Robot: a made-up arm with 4 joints.
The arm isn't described. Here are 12 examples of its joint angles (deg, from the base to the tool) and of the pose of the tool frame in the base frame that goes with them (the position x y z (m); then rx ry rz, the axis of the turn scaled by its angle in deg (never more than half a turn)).
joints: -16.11 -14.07 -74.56 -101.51
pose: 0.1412 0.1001 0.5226 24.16 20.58 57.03
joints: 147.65 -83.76 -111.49 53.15
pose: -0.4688 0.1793 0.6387 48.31 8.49 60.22
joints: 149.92 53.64 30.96 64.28
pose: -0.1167 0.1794 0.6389 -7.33 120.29 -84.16
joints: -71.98 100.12 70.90 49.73
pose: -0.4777 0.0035 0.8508 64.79 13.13 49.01
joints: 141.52 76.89 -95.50 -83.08
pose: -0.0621 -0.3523 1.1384 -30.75 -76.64 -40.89
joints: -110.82 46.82 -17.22 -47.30
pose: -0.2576 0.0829 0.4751 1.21 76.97 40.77
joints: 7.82 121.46 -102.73 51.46
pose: 0.2254 -0.5999 0.6464 -31.10 -60.31 -89.14
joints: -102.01 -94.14 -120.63 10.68
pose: 0.2074 0.1302 0.4043 -79.73 -84.93 69.31
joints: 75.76 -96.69 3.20 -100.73
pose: -0.2174 -0.4066 0.9074 55.36 -123.33 20.27
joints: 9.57 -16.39 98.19 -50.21
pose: -0.3977 0.1065 0.8376 -26.94 -147.03 -25.50
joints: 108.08 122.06 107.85 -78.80
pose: 0.2963 -0.3206 0.5517 104.99 10.09 -8.95
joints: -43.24 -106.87 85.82 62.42
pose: -0.2065 -0.4378 1.0661 -56.33 114.99 94.86
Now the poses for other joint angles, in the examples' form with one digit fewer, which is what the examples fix.
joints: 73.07 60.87 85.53 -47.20
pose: 0.036 0.109 0.409 86.0 119.9 -25.3
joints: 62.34 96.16 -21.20 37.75
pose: 0.217 -0.008 0.872 -1.7 -109.6 -11.7
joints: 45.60 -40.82 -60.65 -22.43
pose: 0.062 0.031 1.047 79.0 -26.1 24.8
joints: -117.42 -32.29 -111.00 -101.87
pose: -0.256 0.229 0.586 116.7 105.7 -6.2
